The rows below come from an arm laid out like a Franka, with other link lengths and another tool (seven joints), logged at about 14 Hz.
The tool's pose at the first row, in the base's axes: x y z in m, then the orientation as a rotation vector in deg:
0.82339, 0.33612, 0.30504, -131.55, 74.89, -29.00
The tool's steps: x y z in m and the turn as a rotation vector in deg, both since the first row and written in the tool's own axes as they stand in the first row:
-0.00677, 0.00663, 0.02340, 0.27, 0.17, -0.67
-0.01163, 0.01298, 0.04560, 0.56, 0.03, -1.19
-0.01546, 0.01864, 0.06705, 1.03, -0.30, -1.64
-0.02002, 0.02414, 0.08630, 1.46, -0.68, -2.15
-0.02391, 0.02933, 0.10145, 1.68, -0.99, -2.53
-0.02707, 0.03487, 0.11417, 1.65, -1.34, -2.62
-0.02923, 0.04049, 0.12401, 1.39, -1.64, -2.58
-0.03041, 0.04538, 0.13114, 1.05, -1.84, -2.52
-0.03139, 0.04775, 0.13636, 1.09, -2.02, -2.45
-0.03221, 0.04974, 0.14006, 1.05, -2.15, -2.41
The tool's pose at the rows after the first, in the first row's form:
0.82753, 0.34367, 0.28131, -131.85, 74.10, -29.58
0.83218, 0.34945, 0.25891, -132.00, 73.31, -29.73
0.83742, 0.35449, 0.23760, -131.94, 72.41, -29.74
0.84129, 0.35980, 0.21815, -131.95, 71.45, -29.67
0.84358, 0.36385, 0.20234, -132.04, 70.77, -29.54
0.84471, 0.36663, 0.18843, -132.11, 70.53, -29.13
0.84479, 0.36793, 0.17697, -132.28, 70.57, -28.62
0.84445, 0.36817, 0.16825, -132.51, 70.72, -28.18
0.84501, 0.36899, 0.16252, -132.42, 70.69, -27.96
0.84512, 0.36954, 0.15828, -132.41, 70.69, -27.77

